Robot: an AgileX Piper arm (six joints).
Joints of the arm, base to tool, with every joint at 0 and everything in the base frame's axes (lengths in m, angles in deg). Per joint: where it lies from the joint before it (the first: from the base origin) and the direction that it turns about. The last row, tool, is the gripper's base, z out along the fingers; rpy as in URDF.
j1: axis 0 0 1 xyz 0 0 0.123
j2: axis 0 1 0 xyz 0 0 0
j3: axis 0 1 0 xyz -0.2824 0 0.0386
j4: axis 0.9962 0 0.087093 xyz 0.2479 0 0.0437
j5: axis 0 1 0 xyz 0 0 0
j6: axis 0.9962 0 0.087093 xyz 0.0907 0 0.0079
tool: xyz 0 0 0 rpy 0 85.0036 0
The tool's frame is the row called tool.
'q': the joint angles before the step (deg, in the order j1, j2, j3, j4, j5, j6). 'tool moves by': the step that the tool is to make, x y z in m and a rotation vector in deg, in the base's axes. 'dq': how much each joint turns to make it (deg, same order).
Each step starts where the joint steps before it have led.
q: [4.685, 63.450, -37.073, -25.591, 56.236, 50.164]
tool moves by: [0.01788, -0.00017, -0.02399, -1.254, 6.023, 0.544]
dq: [-0.229, 7.994, -0.063, -1.357, -1.802, 0.581]
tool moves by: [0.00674, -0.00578, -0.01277, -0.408, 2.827, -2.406]
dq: [-1.691, 3.970, -0.074, -0.642, -0.598, 1.395]
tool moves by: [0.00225, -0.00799, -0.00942, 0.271, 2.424, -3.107]
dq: [-2.434, 2.663, 0.000, 0.339, -0.052, 0.541]
